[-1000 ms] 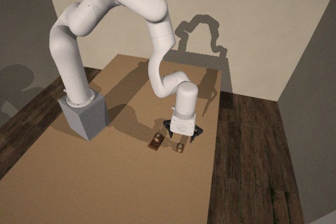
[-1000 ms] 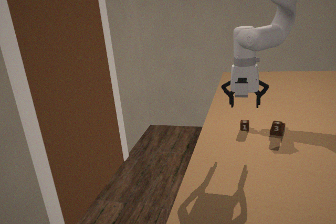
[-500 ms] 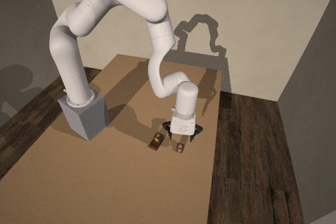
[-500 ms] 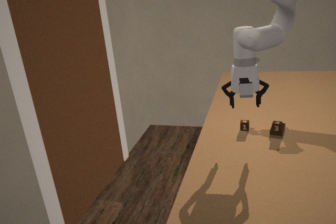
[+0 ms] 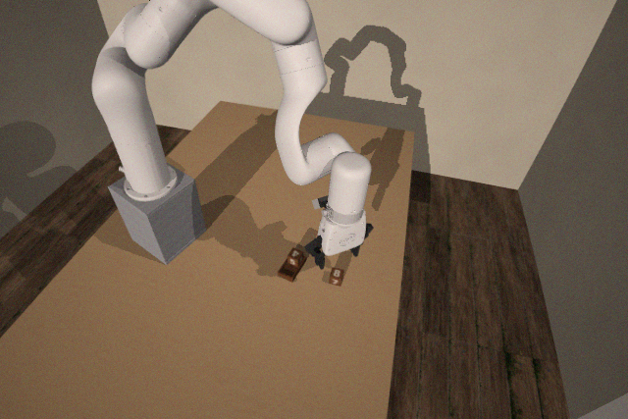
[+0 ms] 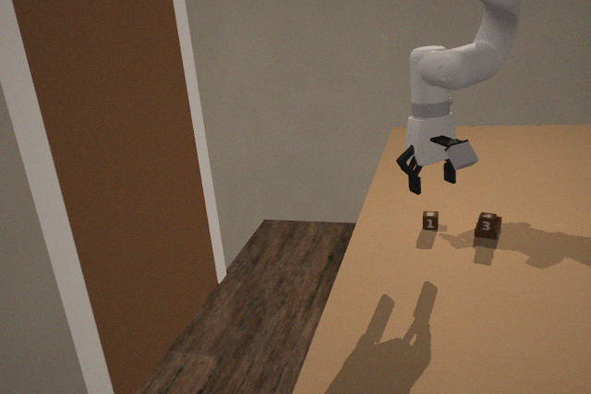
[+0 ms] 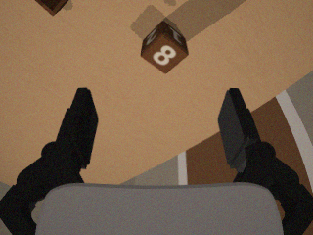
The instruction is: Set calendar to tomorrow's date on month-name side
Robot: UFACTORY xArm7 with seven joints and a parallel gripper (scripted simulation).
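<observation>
Now: hand 9 cm above the digit cube. Round my hand: brown calendar tray (12 cm behind, 9 cm below, 1 cm to the right).
</observation>
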